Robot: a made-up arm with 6 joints.
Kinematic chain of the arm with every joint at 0, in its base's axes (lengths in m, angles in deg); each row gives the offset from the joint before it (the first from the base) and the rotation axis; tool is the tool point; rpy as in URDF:
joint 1: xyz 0 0 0.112 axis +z
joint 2: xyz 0 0 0 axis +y
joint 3: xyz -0.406 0 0.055 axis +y
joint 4: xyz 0.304 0 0.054 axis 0.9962 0 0.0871
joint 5: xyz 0 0 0 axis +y
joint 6: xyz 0.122 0 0.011 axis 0.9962 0 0.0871
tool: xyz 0 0 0 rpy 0 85 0
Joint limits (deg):
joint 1: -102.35..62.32
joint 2: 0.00..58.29
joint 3: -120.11..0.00
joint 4: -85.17..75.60
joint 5: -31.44..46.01
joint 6: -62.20..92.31
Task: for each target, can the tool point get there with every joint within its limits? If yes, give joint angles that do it. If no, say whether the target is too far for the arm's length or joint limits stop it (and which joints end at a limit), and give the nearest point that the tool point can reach.
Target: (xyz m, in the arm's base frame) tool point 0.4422 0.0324 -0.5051
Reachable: no: joint limits stop it (at a limit: joint 2, joint 3) | nearest point 0.0963 0.0071 0.1479 | short by 0.739 m
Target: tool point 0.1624 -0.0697 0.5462
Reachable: yes | joints -23.41 46.12 -50.79 -6.96 -1.90 62.50
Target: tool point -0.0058 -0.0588 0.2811
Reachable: yes | joints -36.03 13.80 -13.27 -51.49 32.27 46.05
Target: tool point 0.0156 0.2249 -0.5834
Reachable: no: joint limits stop it (at a limit: joint 1, joint 2, joint 3) | nearest point 0.0178 0.0617 0.1366 | short by 0.738 m
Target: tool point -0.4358 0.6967 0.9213
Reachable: no: too far | nearest point -0.3000 0.4796 0.6691 | short by 0.359 m
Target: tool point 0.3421 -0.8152 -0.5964
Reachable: no: too far | nearest point 0.0517 -0.1233 0.1768 | short by 1.077 m
